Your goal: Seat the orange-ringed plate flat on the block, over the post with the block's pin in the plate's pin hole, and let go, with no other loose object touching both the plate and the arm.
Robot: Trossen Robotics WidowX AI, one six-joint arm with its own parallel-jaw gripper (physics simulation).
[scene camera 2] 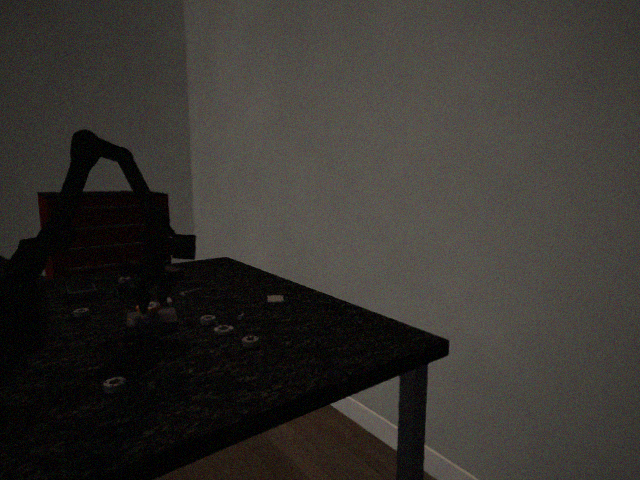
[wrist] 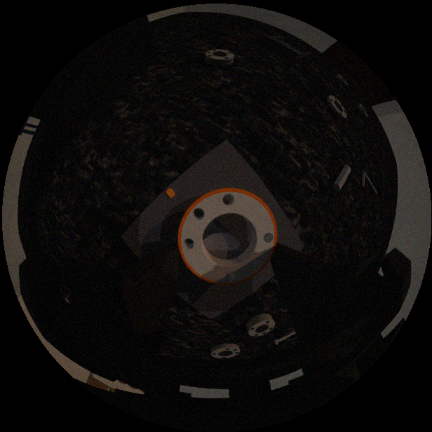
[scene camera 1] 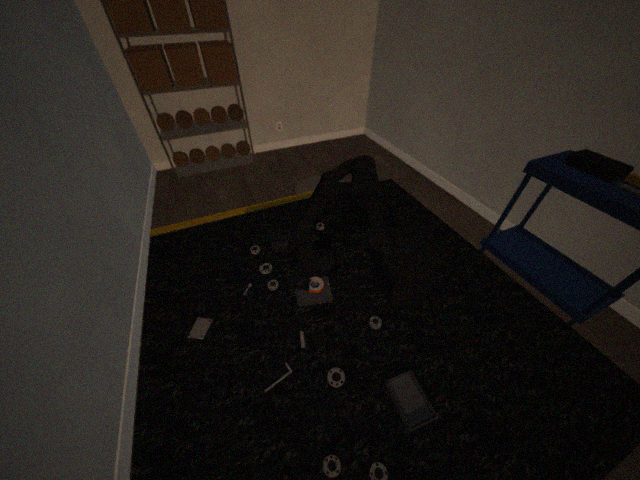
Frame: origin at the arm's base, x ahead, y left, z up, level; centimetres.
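Where they show: gripper, fingertip midpoint: [scene camera 2: 151,309] [scene camera 1: 312,284]; arm's base at its link origin: [scene camera 2: 18,273] [scene camera 1: 400,253].
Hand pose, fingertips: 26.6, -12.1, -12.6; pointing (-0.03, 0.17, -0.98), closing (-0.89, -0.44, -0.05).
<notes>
Things, the pixels of their top centre, and the offset from my fingertips, as dx, dy, dz. Level surfaces: height alone.
- orange-ringed plate at its top centre: [scene camera 2: 148,305] [scene camera 1: 315,283] -0.4, +0.8, +1.2
- grey block at its top centre: [scene camera 2: 151,310] [scene camera 1: 312,283] -0.3, -0.6, +0.0
- bolt at its top centre: [scene camera 1: 246,288] +20.6, -12.8, -2.8
- small bar at its top centre: [scene camera 1: 302,338] +11.8, +14.4, -2.9
- hex key at its top centre: [scene camera 1: 276,376] +23.3, +20.2, -3.6
- pale card at its top centre: [scene camera 2: 275,298] [scene camera 1: 200,327] +38.9, -5.9, -3.6
- grey tray at its top centre: [scene camera 1: 411,398] [scene camera 2: 81,287] -4.8, +43.7, -1.7
- dark table at its surface level: dz -4.2
The orange-ringed plate [scene camera 1: 321,281] [scene camera 2: 153,305] [wrist: 258,210] is pale, with a large centre hole and smaller holes near its rim. My gripper [wrist: 226,248] is shut on the plate; its dark fingers flank it. The plate is over the grey block [scene camera 1: 316,298] [scene camera 2: 168,314] [wrist: 223,162], apparently a little above its top. In the wrist view a small orange mark [wrist: 170,192] shows on the block, outside the plate's upper left rim. A lighter round shape, likely the post [wrist: 220,243], shows through the centre hole, left of its middle. The gap's exact height is too dark to tell.
Several unringed plates lie around, among them a near one [scene camera 1: 265,268] [scene camera 2: 223,328] and another [scene camera 1: 375,322] [scene camera 2: 81,312]. A bolt [scene camera 1: 247,289], a small bar [scene camera 1: 302,339], a hex key [scene camera 1: 279,379], a pale card [scene camera 1: 200,328] and a grey tray [scene camera 1: 412,400] lie on the dark table [scene camera 2: 310,330].
</notes>
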